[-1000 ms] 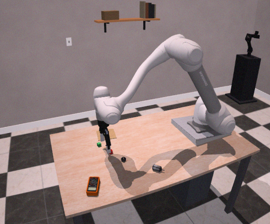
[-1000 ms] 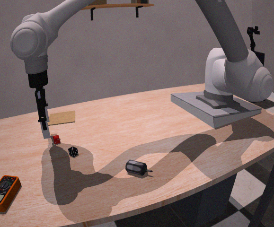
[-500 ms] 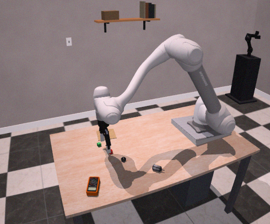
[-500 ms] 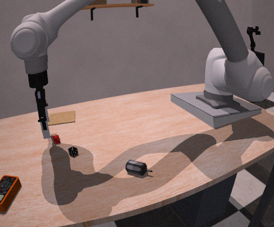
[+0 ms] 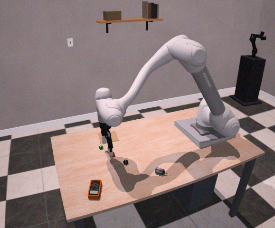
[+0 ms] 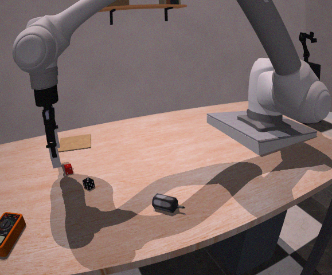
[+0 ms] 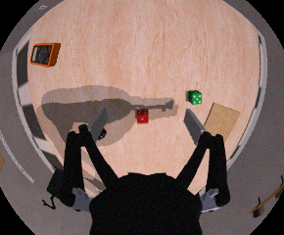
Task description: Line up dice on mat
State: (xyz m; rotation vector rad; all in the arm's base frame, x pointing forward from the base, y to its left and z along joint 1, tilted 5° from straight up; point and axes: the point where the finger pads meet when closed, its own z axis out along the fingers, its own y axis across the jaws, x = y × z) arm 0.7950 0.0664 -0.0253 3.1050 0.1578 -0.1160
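The red die is 6 cm below my hand and 3 cm behind it. From my hand the other things lie so: black die (11 cm to the left, 10 cm behind, 6 cm below); then tan mat (24 cm to the right, 7 cm below, 5 cm behind); then green die (10 cm to the right, 6 cm below, 3 cm ahead).
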